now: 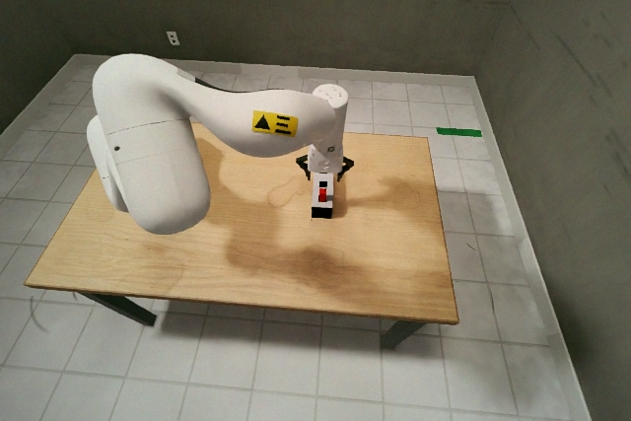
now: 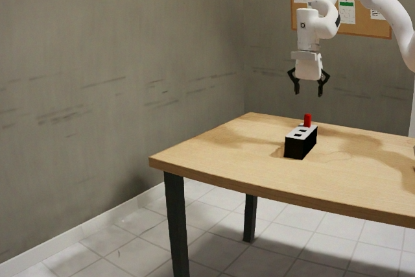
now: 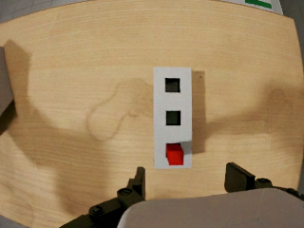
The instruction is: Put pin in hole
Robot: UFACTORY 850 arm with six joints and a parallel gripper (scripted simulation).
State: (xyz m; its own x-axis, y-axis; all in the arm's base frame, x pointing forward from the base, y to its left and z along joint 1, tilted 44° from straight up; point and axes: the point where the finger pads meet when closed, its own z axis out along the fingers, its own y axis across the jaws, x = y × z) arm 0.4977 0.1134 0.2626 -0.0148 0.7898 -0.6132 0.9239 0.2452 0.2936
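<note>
My hand is 110 mm above the pin. Round my hand: black block: 160 mm below, 60 mm to the left.
</note>
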